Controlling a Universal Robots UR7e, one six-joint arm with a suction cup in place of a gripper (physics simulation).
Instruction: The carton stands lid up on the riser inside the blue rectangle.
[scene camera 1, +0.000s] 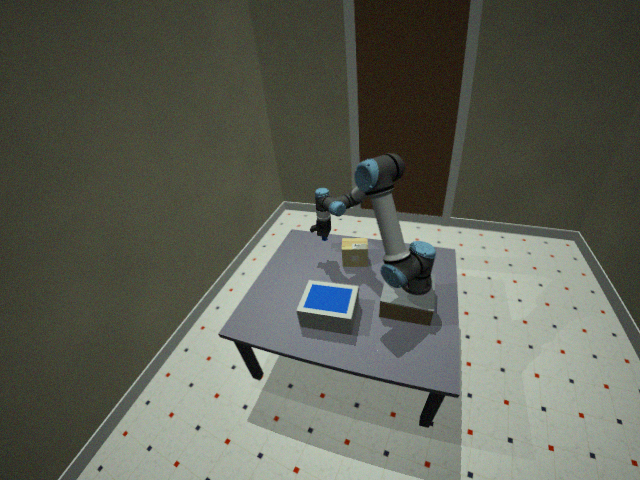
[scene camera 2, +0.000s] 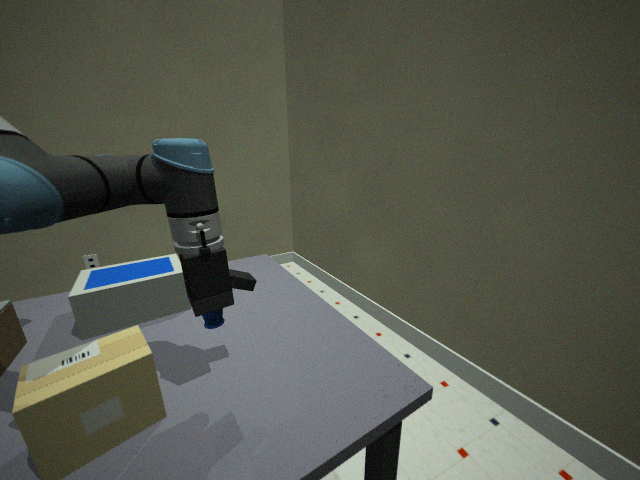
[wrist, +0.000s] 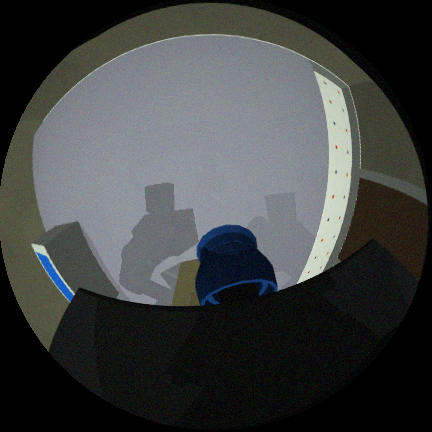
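Seen in the pictures: hand, its tool point: (scene camera 1: 324, 239) (scene camera 2: 214, 322) (wrist: 227, 251); arm's base, origin of its link: (scene camera 1: 415, 283).
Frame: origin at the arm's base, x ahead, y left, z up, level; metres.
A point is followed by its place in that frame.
Note:
A tan carton (scene camera 1: 355, 253) @(x 0.330, y -0.193, z -0.008 m) (scene camera 2: 93, 408) @(x 0.345, y -0.297, z -0.025 m) (wrist: 184, 282) @(x 0.408, y -0.195, z -0.052 m) stands on the table near its back edge, with a taped top face that bears a white barcode label and a grey patch on one side. The riser (scene camera 1: 326, 321) @(x 0.380, y 0.272, z -0.033 m) (scene camera 2: 131, 304) @(x 0.381, y 0.072, z -0.046 m) (wrist: 82, 260) @(x 0.431, y 0.073, z -0.067 m) is a pale box on the table with a blue rectangle (scene camera 1: 328, 298) @(x 0.392, y 0.175, z 0.013 m) (scene camera 2: 129, 272) @(x 0.385, y 0.164, z 0.012 m) (wrist: 54, 276) @(x 0.424, y 0.161, z 0.012 m) on its top; no carton is on it. My gripper (scene camera 1: 324, 238) (scene camera 2: 213, 325) (wrist: 227, 240), a blue suction cup pointing down, is open and holds nothing. It hangs above the table beside the carton, apart from it.
The arm's base stands on a block (scene camera 1: 406, 308) @(x 0.036, y 0.152, z -0.012 m) at the right of the table (scene camera 1: 279, 320) @(x 0.630, y 0.261, z -0.108 m) in scene camera 1. The riser is nearer that camera than the carton. Walls stand beyond the table, and a brown door (scene camera 1: 408, 103) is behind it.

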